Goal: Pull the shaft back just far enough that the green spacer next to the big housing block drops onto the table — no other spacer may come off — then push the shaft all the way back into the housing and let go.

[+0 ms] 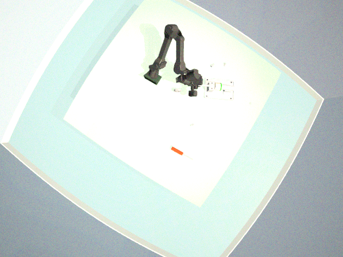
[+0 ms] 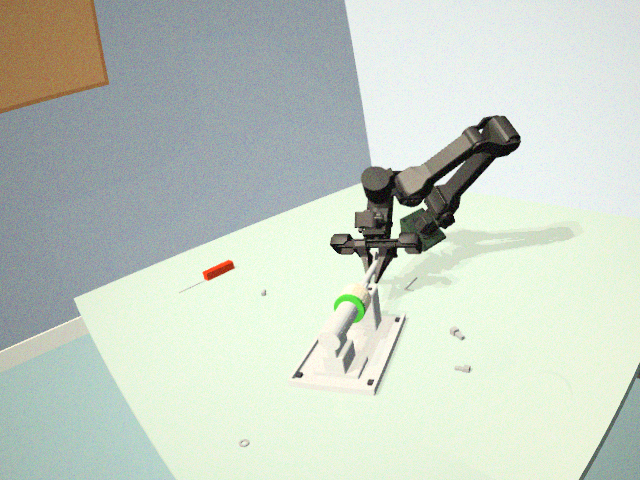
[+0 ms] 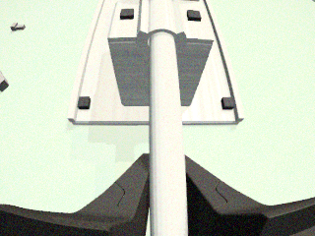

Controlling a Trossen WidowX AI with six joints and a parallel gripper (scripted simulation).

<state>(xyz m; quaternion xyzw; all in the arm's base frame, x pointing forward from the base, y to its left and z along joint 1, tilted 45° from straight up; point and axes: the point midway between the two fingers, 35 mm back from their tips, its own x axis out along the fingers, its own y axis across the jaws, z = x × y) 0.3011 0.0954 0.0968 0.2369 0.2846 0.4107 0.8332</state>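
The shaft lies 40 mm ahead of my gripper tip, 30 mm to the left of it and 20 mm above it. From my gripper tip the other things lie so: green spacer 120 mm ahead, 80 mm to the left, 20 mm above; cream spacer 90 mm ahead, 60 mm to the left, 20 mm above.
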